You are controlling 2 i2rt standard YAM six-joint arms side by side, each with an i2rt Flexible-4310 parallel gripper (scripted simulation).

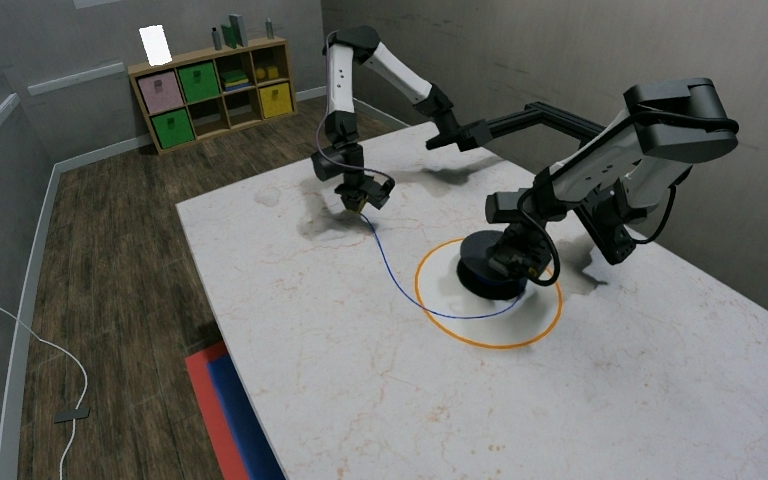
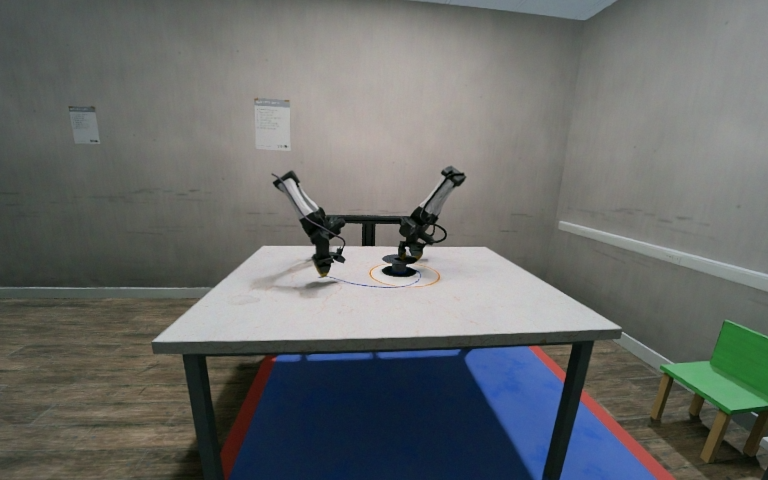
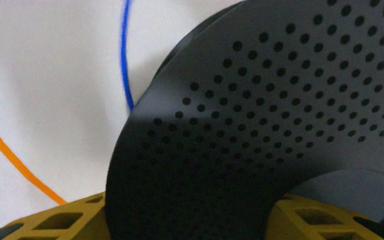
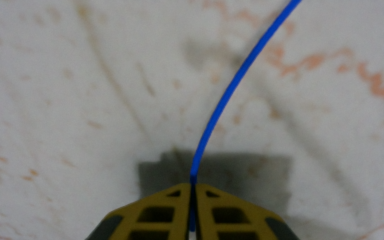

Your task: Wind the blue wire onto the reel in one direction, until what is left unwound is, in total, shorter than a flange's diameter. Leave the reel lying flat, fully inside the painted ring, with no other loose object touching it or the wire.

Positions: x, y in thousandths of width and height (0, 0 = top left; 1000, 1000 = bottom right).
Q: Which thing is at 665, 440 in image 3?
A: A dark reel.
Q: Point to a dark reel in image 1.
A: At 620, 522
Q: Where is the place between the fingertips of my left gripper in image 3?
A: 493, 823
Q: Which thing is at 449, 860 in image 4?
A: My right gripper.
